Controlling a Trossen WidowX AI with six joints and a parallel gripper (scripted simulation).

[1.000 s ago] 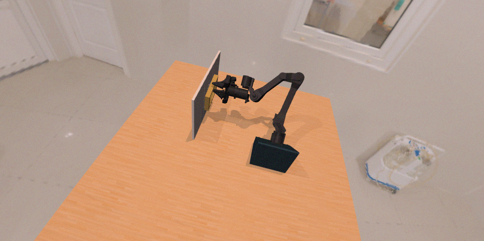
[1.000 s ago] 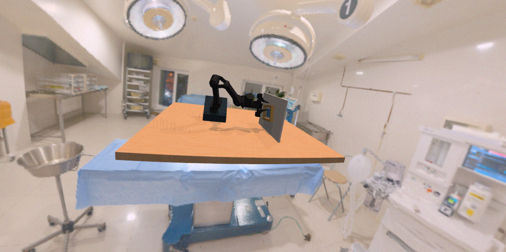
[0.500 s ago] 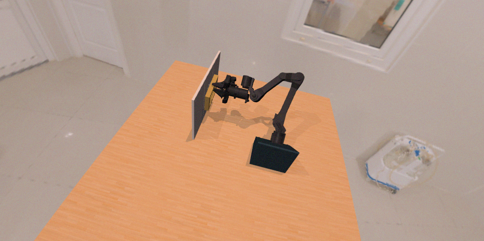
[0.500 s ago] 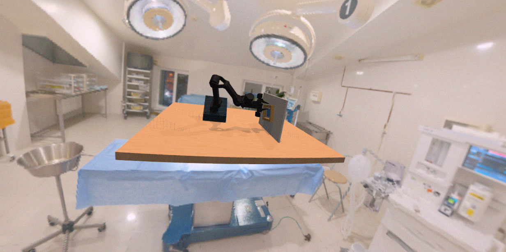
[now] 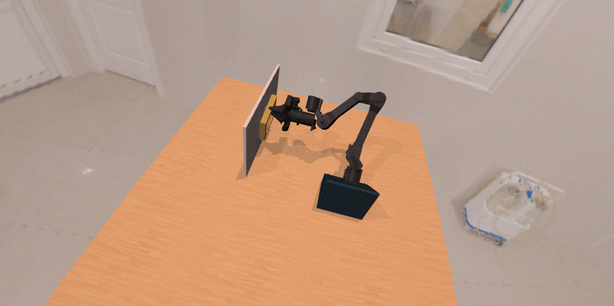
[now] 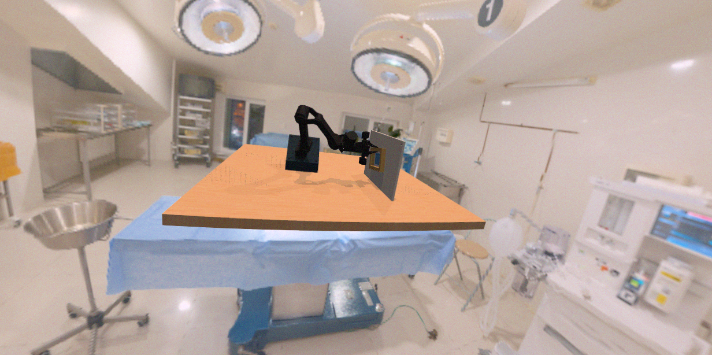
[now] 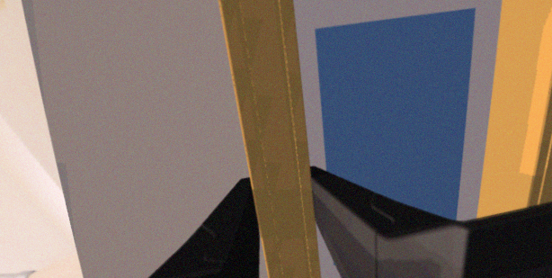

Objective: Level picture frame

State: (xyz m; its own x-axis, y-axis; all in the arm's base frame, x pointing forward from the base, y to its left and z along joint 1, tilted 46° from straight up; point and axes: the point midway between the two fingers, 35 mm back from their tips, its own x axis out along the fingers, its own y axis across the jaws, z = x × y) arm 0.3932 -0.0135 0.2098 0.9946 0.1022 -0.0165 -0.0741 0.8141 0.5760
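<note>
The picture frame is 5 cm below my gripper tip, 1 cm to the right of it and 1 cm ahead of it. Also, from my gripper tip: grey wall panel (6 cm below, 2 cm ahead).
</note>
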